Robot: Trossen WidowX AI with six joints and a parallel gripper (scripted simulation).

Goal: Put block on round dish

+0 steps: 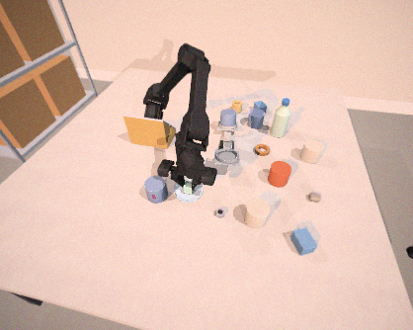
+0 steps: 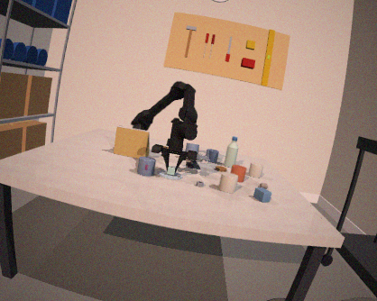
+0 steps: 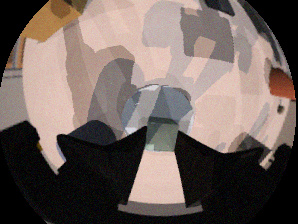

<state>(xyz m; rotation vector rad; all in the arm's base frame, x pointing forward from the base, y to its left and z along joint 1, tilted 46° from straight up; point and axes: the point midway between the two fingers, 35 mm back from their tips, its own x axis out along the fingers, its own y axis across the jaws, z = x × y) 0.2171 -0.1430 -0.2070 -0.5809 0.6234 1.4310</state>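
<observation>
Now: gripper tip right at the teal block. The rest, counted from my gripper tip: round pale dish (2 cm below); then orange-red cylinder (32 cm ahead, 12 cm to the left, 2 cm above); then nut (12 cm ahead, 7 cm to the right, 1 cm below).
</observation>
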